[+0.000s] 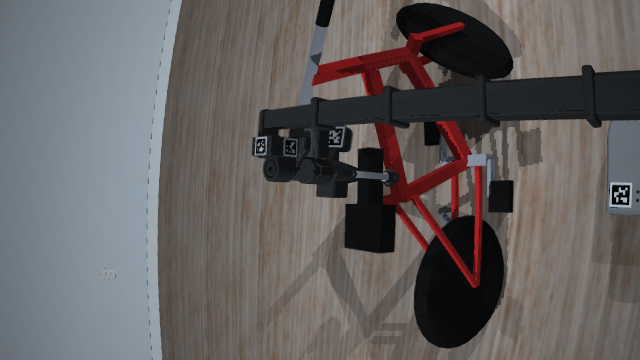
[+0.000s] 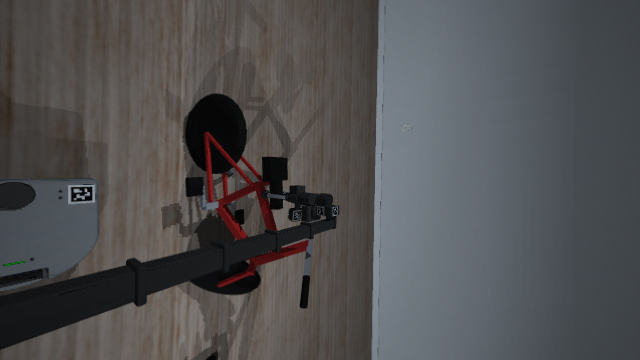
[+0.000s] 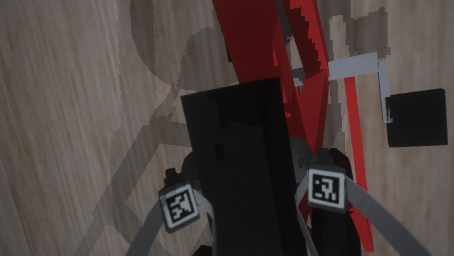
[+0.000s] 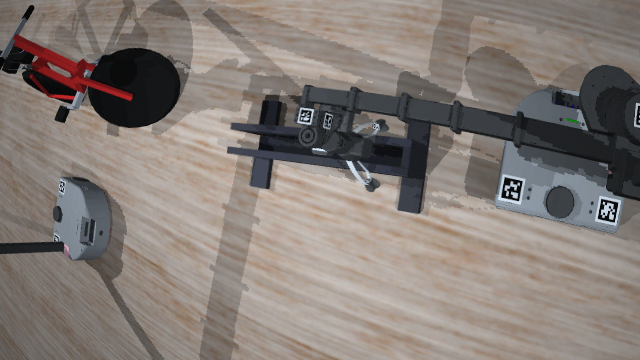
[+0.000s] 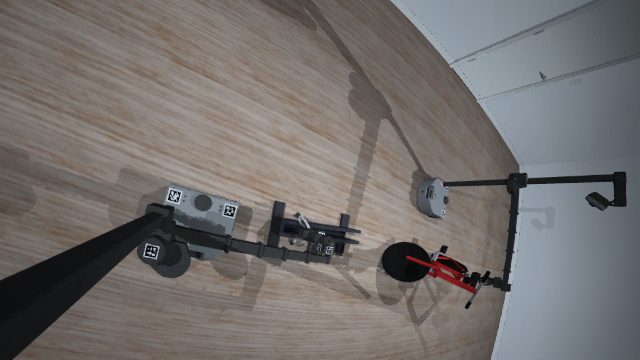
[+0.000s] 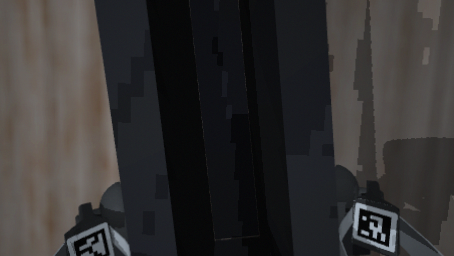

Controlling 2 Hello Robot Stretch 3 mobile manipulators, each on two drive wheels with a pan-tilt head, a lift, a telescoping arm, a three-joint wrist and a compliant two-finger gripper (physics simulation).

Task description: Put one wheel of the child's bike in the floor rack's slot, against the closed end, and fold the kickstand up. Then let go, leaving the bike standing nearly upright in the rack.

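The red child's bike (image 1: 392, 145) (image 2: 232, 220) (image 4: 57, 67) (image 5: 452, 272) has its front wheel (image 4: 150, 90) (image 5: 400, 262) outside the floor rack (image 4: 414, 190) (image 5: 277, 217) (image 6: 310, 90), toward the slot's open end. The rear wheel (image 1: 457, 305) (image 2: 216, 125) is farther off. The r1 gripper (image 1: 371, 175) (image 3: 246, 159) is shut on the narrow nose of the black saddle (image 2: 275, 169). The r2 gripper (image 4: 376, 155) (image 5: 296, 230) (image 6: 230, 192) is open above the rack, its fingertips on either side of the rails. A small grey bar (image 1: 443, 215) near the rear wheel may be the kickstand; its fold is unclear.
The r1 base (image 1: 620, 160) (image 2: 50, 225) (image 4: 82, 220) (image 5: 432, 197) stands beside the bike. The r2 base (image 4: 540, 210) (image 5: 202, 202) stands beyond the rack's closed end. A wall (image 1: 75, 150) (image 2: 500, 200) rises past the bike. The r2 arm (image 4: 430, 110) reaches over the rack.
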